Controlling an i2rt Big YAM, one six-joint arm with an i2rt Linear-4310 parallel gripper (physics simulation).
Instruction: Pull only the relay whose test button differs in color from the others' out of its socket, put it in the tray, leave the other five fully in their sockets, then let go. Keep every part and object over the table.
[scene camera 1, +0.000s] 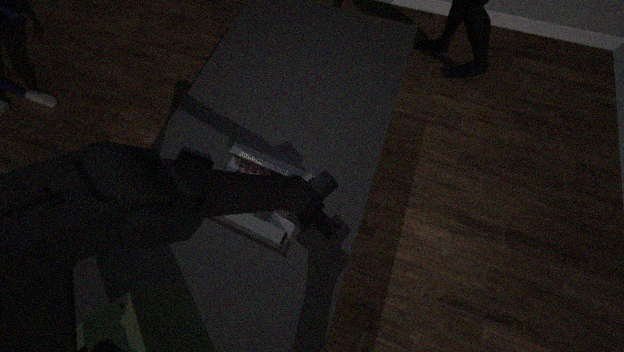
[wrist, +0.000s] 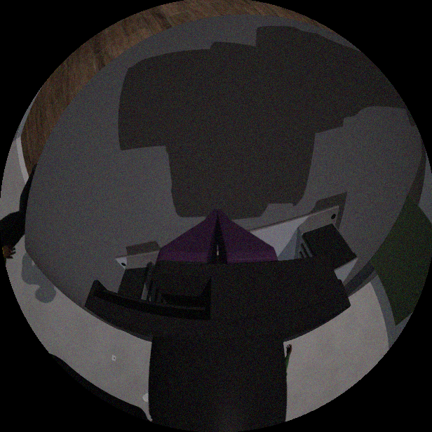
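Note:
My gripper (wrist: 217, 215) is shut, with its purple fingertips together and nothing visible between them, over the near part of a pale panel in the wrist view. The pale panel (scene camera 1: 256, 229) (wrist: 285, 232) lies on the grey table (scene camera 1: 320, 75) (wrist: 75, 200). In the scene view, a labelled strip (scene camera 1: 260, 158) and small reddish parts (scene camera 1: 252, 167) show beside the arm. The arm hides most of the panel, and the fingertips are too dark to make out there. Individual relays, their test buttons and the tray cannot be told apart.
A black block (wrist: 327, 244) stands at the panel's right end in the wrist view, and another dark block (wrist: 132, 282) at its left end. The dark arm (scene camera 1: 240, 192) reaches across the table. The table's right edge borders a wooden floor (scene camera 1: 500, 200). A person's legs (scene camera 1: 475, 35) show behind.

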